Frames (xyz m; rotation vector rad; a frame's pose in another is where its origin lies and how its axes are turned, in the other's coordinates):
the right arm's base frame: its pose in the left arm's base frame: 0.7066 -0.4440 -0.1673 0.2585 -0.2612 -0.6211
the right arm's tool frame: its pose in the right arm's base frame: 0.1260 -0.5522 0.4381 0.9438 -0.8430 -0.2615
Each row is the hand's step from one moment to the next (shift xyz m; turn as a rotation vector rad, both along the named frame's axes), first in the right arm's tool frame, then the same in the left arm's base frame.
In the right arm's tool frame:
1: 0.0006 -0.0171 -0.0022 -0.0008 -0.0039 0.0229
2: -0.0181 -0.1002 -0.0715 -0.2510 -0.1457 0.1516
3: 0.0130 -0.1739 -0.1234 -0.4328 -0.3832 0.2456
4: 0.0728 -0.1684 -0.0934 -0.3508 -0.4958 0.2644
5: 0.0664 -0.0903 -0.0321 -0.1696 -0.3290 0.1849
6: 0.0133 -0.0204 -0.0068 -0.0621 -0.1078 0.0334
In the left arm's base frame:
1: 0.0032 -0.0076 -0.0152 -0.0226 -0.0028 -0.0044
2: 0.0758 -0.0199 -0.0966 -0.1588 0.1529 -0.2421
3: 0.1337 -0.0748 -0.1489 -0.2505 0.2095 -0.5365
4: 0.1074 -0.1290 -0.1193 -0.2575 0.0864 -0.6042
5: 0.0414 -0.0954 -0.0528 -0.1762 -0.0005 -0.3743
6: 0.0088 -0.0200 -0.0127 -0.0311 0.0080 -0.1248

